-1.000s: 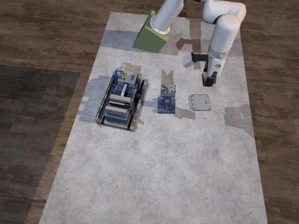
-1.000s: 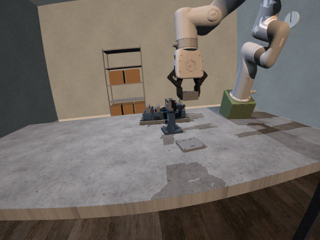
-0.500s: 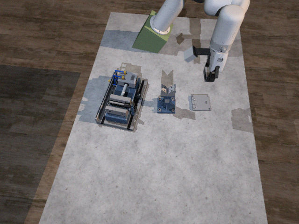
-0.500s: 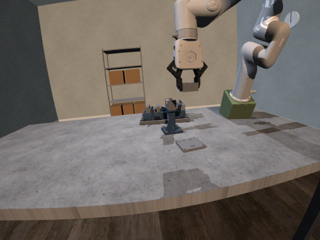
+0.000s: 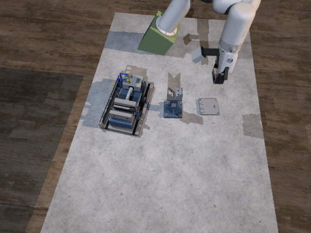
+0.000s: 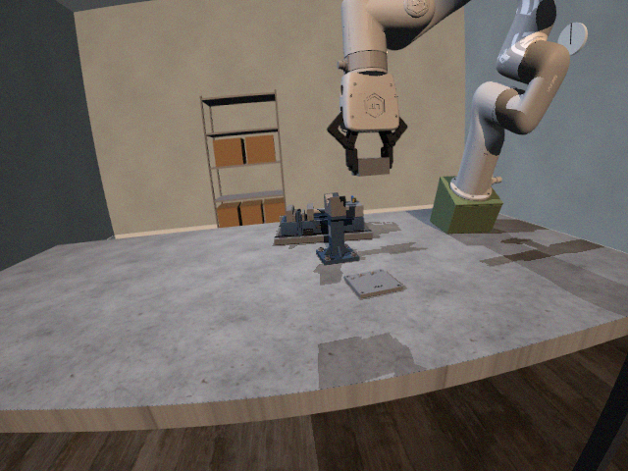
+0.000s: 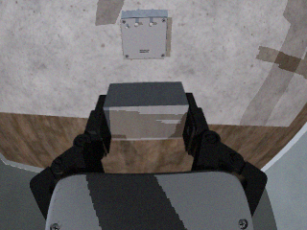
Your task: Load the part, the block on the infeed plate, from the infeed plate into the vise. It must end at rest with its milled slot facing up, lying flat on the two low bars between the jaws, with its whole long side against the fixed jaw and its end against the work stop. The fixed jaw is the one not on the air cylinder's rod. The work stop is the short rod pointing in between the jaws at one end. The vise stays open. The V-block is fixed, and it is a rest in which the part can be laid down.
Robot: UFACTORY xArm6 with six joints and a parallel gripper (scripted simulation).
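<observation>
The part lies 2 cm below my hand. The rest, counted from my hand: air cylinder rod (38 cm to the right, 17 cm below, 2 cm ahead); air cylinder (37 cm to the right, 17 cm below, 5 cm behind); blue vise body (39 cm to the right, 21 cm below, 4 cm ahead).
</observation>
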